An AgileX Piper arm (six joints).
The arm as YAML. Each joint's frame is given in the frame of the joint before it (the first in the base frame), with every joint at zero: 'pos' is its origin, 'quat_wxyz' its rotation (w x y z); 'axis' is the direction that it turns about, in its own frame. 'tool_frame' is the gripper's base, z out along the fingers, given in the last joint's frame.
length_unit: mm
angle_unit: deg
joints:
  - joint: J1
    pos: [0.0, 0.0, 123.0]
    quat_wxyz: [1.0, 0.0, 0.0, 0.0]
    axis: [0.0, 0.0, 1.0]
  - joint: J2
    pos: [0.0, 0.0, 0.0]
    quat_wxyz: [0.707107, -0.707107, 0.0, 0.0]
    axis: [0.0, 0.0, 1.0]
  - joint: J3
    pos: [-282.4, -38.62, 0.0]
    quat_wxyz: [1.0, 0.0, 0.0, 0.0]
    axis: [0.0, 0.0, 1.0]
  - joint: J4
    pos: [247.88, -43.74, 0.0]
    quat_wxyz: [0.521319, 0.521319, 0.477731, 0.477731]
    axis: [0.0, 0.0, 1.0]
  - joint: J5
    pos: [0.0, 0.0, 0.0]
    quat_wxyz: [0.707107, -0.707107, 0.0, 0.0]
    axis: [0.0, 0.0, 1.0]
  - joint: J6
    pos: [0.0, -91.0, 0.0]
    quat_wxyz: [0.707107, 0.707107, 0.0, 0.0]
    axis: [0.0, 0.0, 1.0]
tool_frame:
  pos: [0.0, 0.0, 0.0]
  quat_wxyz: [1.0, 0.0, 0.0, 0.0]
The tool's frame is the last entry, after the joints.
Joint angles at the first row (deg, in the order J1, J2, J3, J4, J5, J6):
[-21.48 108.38 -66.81 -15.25 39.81 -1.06]
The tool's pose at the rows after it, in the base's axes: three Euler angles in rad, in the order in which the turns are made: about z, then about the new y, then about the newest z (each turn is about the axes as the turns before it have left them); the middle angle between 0 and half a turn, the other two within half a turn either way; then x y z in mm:
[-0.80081 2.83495 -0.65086 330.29 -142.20 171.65]
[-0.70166 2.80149 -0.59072 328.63 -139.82 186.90]
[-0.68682 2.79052 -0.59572 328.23 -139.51 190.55]
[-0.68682 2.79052 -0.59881 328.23 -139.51 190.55]
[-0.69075 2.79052 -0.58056 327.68 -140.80 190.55]
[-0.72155 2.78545 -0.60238 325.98 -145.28 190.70]
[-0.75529 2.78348 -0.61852 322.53 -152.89 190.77]
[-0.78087 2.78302 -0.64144 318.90 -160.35 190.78]
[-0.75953 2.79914 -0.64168 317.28 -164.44 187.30]
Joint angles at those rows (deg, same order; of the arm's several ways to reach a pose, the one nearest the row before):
[-21.49 106.21 -66.43 -11.26 39.68 -5.19]
[-21.48 103.74 -66.43 -9.68 39.56 -8.64]
[-21.48 103.16 -66.43 -9.56 39.44 -9.88]
[-21.48 103.16 -66.43 -9.56 39.44 -10.06]
[-21.71 103.16 -66.43 -9.56 39.44 -9.01]
[-22.36 103.16 -66.43 -10.30 39.34 -8.65]
[-23.64 103.16 -66.43 -10.71 39.34 -8.65]
[-24.96 103.16 -66.43 -10.80 39.34 -9.75]
[-25.92 103.68 -66.43 -9.22 39.34 -12.97]

